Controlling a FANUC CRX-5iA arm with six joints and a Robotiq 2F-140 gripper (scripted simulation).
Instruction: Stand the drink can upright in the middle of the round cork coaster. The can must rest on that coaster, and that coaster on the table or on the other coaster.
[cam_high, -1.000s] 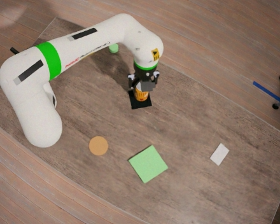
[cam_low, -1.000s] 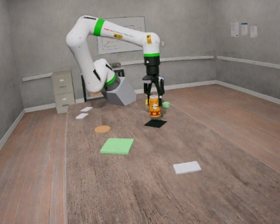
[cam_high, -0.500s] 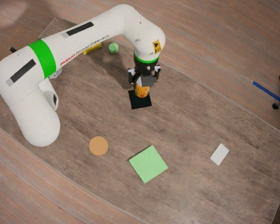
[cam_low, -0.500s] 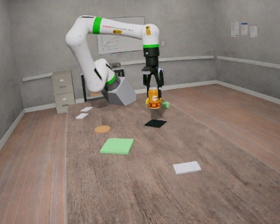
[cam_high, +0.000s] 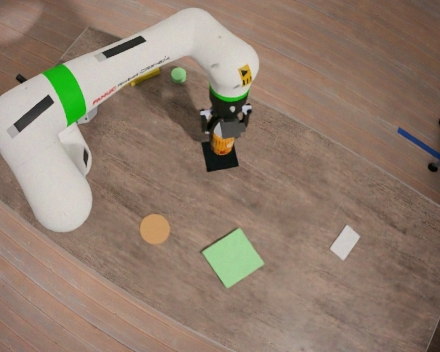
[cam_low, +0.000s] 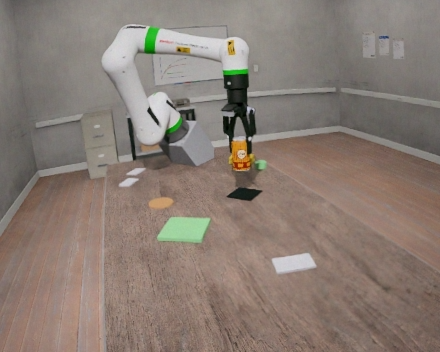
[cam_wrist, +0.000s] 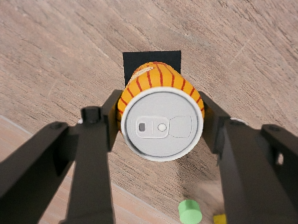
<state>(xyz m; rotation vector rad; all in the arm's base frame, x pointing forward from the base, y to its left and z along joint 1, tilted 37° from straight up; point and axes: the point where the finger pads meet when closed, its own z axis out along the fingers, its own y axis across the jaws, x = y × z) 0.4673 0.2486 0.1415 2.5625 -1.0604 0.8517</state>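
Now: hand 320 mm to the left of the round cork coaster, 200 mm above it and 60 mm past it. The rest, counted from my hand: orange drink can 30 mm below; green square pad 280 mm to the right, 200 mm below, 200 mm ahead; black square coaster 200 mm below, 10 mm to the left.
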